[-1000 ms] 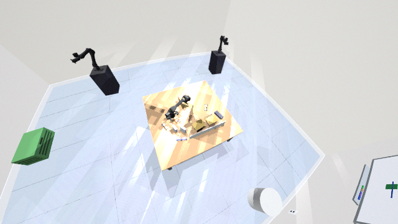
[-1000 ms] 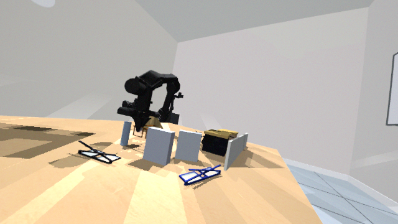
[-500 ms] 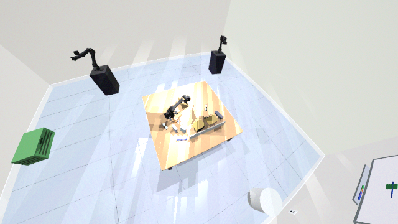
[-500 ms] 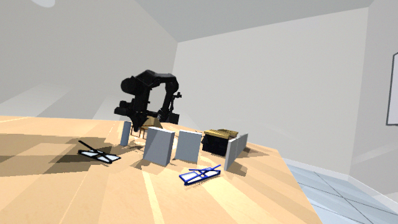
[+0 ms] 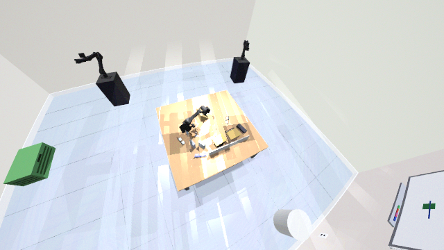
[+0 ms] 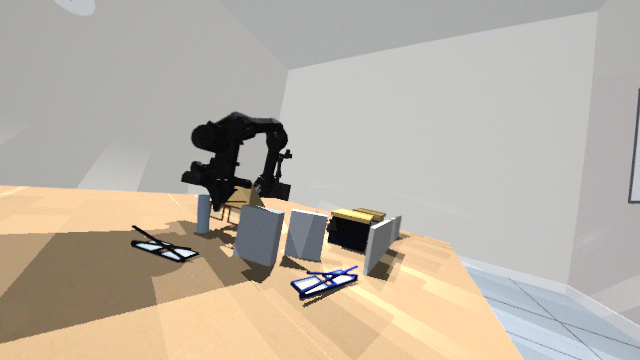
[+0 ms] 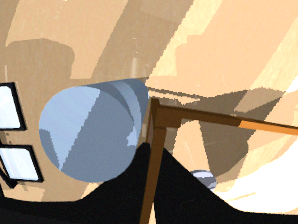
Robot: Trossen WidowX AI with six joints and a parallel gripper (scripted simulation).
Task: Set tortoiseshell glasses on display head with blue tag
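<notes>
Right now the pale blue cylinder is 30 mm to the right of my gripper tip, 10 mm below it and 10 mm behind it. From my gripper tip the other things lie so: upright panel (470 mm to the left, 340 mm ahead, 10 mm below).
</notes>
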